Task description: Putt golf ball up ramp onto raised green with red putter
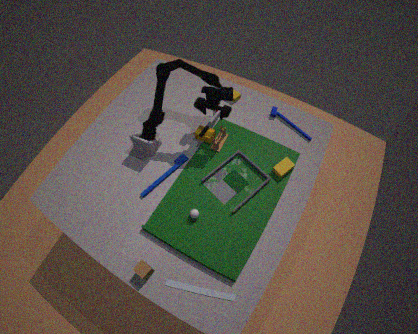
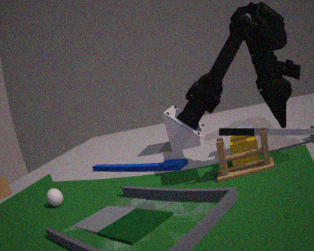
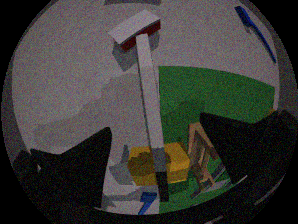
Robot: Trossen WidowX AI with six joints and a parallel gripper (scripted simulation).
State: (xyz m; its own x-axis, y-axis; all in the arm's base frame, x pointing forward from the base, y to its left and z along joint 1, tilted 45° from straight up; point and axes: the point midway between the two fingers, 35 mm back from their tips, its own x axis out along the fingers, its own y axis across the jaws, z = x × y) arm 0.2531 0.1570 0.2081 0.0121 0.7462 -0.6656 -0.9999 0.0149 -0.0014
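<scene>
Now: gripper tip 20 mm above the red putter. The rest, counted from my gripper tip: yellow block 100 mm to the right, 40 mm below; white golf ball 510 mm to the right, 140 mm ahead, 40 mm below; brown block 840 mm to the right, 60 mm ahead, 30 mm below.
</scene>
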